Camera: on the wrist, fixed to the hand. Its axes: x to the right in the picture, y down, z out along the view.
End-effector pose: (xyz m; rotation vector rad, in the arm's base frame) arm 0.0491 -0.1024 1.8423 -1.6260 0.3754 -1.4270
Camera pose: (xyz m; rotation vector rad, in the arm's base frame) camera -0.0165 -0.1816 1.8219 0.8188 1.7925 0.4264
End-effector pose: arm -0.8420 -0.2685 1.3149 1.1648 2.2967 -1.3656
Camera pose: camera -0.8141 -0.1683 1.3280 2.6084 -0.9564 0.5541
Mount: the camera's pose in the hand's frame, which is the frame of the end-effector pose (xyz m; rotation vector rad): 0.0262 0.0371 -0.0945 0.1416 1.0565 2.8967
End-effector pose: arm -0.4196 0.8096 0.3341 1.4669 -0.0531 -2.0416
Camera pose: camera -0.3257 0.7959 0.2896 0.6088 -0.9991 1.0166
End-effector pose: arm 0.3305 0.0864 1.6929 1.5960 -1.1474 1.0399
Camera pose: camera 0.2882 0.1644 1.7487 1.4668 1.2116 -1.8178
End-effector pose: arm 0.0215 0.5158 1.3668 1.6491 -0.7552 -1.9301
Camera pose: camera 0.1113 0.4619 1.3623 0.0224 -1.1487 0.9417
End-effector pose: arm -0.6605 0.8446 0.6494 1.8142 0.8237 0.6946
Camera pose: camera -0.7084 0.9062 0.7195 -0.6656 1.2879 -1.7938
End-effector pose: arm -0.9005 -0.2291 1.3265 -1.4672 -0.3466 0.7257
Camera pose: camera -0.8305 -0.2877 1.2749 0.6749 -2.3759 -1.1781
